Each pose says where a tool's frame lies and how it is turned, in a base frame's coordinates. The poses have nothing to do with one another.
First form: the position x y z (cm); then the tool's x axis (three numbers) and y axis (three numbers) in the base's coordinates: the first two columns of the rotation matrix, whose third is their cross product.
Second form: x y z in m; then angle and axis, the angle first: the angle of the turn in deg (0 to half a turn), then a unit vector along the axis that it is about. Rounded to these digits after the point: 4 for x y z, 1 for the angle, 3 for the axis.
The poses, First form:
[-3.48, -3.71, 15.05, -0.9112, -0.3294, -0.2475, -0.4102, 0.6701, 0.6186]
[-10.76, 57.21, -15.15, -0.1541, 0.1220, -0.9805, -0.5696, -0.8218, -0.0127]
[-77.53, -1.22, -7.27, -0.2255, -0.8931, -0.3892, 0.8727, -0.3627, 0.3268]
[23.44, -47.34, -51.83, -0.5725, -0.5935, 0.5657, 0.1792, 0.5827, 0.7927]
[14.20, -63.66, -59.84, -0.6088, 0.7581, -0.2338, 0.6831, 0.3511, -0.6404]
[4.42, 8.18, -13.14, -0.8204, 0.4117, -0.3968, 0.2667, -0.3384, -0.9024]
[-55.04, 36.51, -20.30, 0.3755, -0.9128, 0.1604, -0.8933, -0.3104, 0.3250]
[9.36, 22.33, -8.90, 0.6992, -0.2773, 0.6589, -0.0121, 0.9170, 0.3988]
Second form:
[-0.0348, -0.0371, 0.1505, 173.4, -0.203, 0.914, 0.352]
[-0.1076, 0.5721, -0.1515, 152.9, -0.624, 0.190, 0.758]
[-0.7753, -0.0122, -0.0727, 111.3, 0.318, -0.024, -0.948]
[0.2344, -0.4734, -0.5183, 127.5, 0.150, -0.861, -0.487]
[0.1420, -0.6366, -0.5984, 174.1, -0.440, -0.821, 0.363]
[0.0442, 0.0818, -0.1314, 174.6, -0.296, -0.574, 0.764]
[-0.5504, 0.3651, -0.2030, 159.0, 0.823, -0.568, -0.027]
[0.0936, 0.2233, -0.0890, 51.2, 0.440, -0.882, -0.170]

